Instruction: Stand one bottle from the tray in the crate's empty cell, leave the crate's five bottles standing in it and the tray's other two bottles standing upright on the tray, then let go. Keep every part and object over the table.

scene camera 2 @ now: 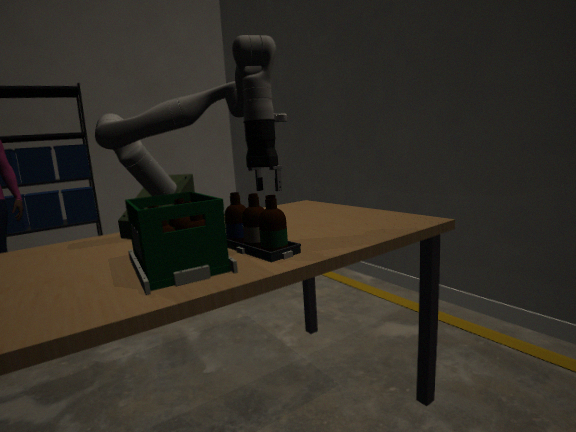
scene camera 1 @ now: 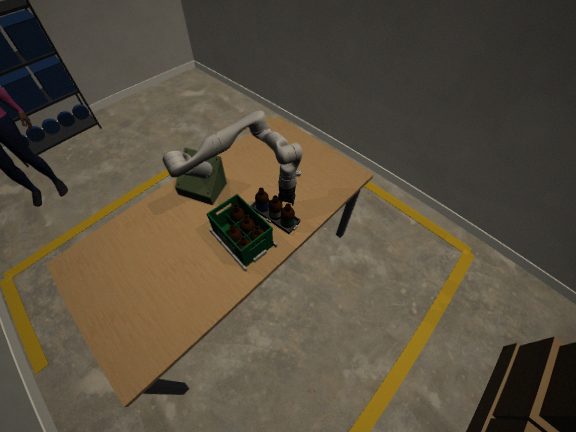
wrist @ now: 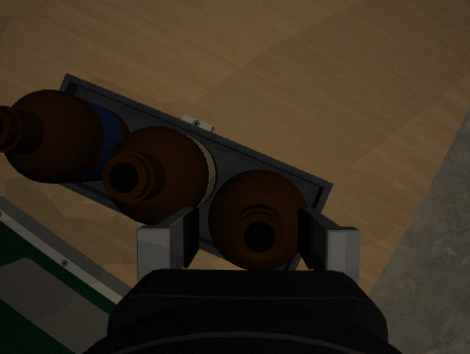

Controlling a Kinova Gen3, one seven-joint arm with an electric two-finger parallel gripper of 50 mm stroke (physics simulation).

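Note:
Three brown bottles stand upright on the black tray: a blue-label bottle, a cream-label bottle in the middle, and a green-label bottle at the end near the table edge. The green crate holds five brown bottles; its empty cell is at the left corner in scene camera 1. My gripper is open, pointing down just above the green-label bottle's neck, which shows between the fingers in the wrist view.
The wooden table carries the crate close beside the tray. Light metal strips stand around the crate's foot. The arm's olive base block is behind the crate. A person and a shelf rack are beyond the table.

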